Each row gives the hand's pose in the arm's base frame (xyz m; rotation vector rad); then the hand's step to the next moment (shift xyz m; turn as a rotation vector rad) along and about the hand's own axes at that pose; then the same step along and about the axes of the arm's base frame.
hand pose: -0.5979 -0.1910 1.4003 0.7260 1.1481 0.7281
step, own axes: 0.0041 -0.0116 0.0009 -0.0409 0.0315 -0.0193
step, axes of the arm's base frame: 0.0034 -0.0034 -0.0114 -0.0327 -0.0129 0.0425
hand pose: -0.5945 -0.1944 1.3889 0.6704 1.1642 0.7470
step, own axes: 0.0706 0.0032 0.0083 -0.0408 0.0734 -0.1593
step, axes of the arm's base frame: 0.0228 0.0580 -0.0343 -0.1743 0.0231 0.0389
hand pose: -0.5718 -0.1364 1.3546 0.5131 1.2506 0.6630
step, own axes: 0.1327 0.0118 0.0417 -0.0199 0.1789 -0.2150
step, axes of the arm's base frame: 0.0614 0.1019 -0.0730 -0.2431 0.1126 0.0827
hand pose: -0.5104 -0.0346 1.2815 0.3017 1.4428 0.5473
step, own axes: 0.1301 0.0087 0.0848 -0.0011 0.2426 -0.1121
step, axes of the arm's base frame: 0.0866 0.0864 -0.0961 -0.1521 0.1893 0.1117
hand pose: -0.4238 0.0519 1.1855 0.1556 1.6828 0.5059
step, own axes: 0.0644 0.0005 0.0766 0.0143 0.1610 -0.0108
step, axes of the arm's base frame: 0.0622 0.0434 -0.0653 -0.0422 0.1466 0.0545
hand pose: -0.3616 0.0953 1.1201 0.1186 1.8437 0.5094
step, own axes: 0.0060 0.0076 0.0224 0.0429 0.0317 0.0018
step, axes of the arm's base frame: 0.0175 0.0152 -0.0077 -0.0180 0.0432 -0.0256
